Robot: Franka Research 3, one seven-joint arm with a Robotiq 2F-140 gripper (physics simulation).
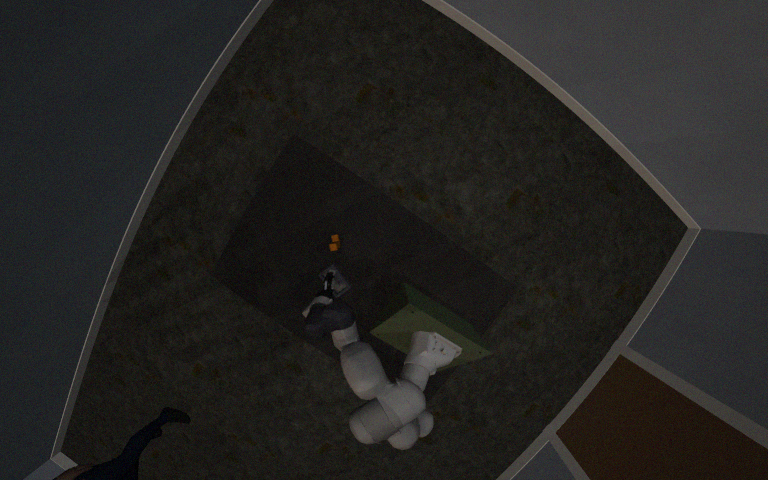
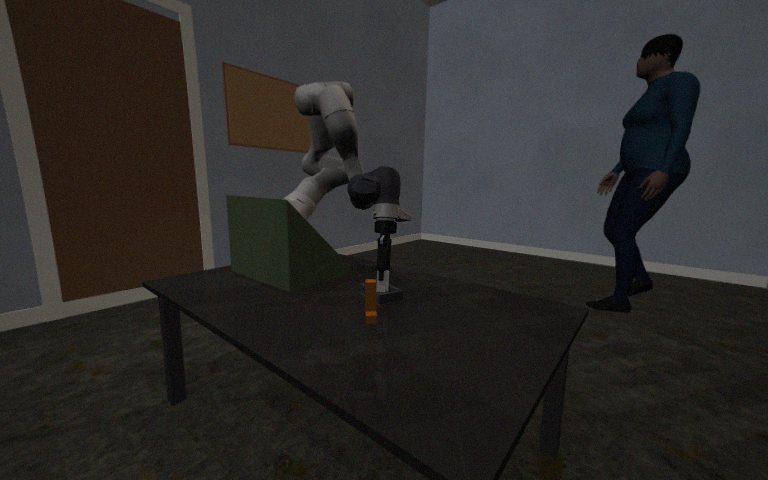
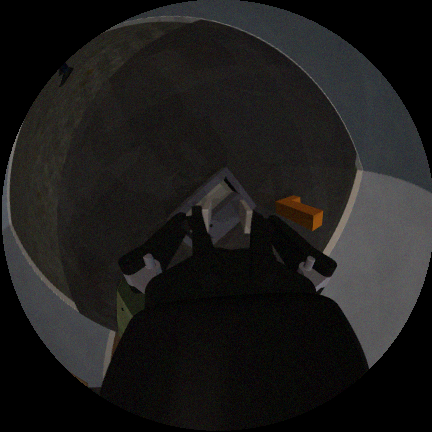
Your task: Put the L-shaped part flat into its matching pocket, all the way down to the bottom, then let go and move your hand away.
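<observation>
The orange L-shaped part stands upright on the dark table, by itself, a short way from my gripper. The grey pocket block lies on the table right under my gripper. The fingers point straight down and reach the block, standing partly apart over its recess. I see only the block's grey inside between them. The pocket's shape is mostly hidden by the fingers.
A green wedge-shaped stand carries the arm's base at the back of the table. A person in blue stands on the floor to the right of the table.
</observation>
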